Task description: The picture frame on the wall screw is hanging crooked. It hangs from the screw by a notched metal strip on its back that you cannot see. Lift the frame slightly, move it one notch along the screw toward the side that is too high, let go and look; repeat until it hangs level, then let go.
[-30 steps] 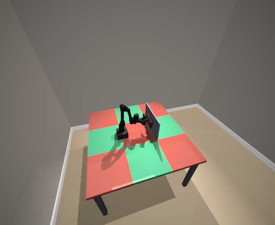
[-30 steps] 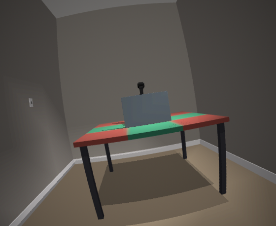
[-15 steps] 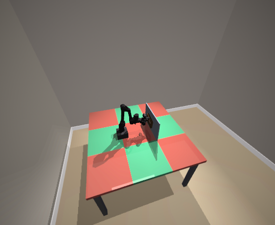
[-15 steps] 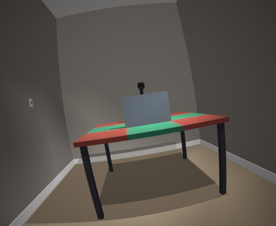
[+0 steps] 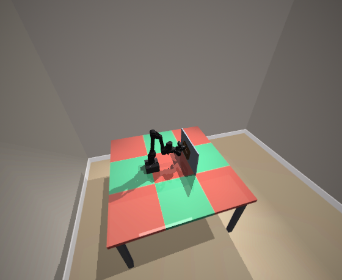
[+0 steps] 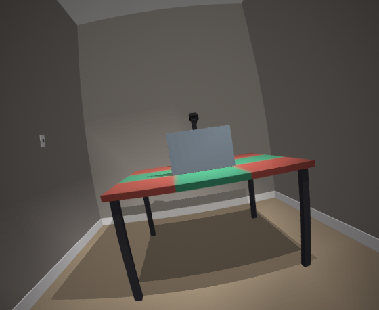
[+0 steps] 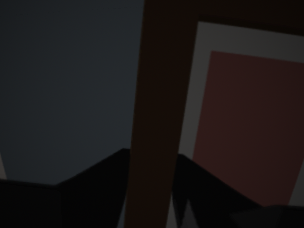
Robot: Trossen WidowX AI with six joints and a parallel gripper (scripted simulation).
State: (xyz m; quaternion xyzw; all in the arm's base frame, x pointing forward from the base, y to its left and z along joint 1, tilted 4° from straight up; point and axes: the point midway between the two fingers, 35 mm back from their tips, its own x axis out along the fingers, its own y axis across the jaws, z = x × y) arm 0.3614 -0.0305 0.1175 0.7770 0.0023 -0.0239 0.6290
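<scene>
My gripper tip is 1 cm short of the picture frame, 1 cm to the right of it and 5 cm above it. Round my gripper tip: grey wall panel: 2 cm ahead, 1 cm to the left, 6 cm below.
</scene>
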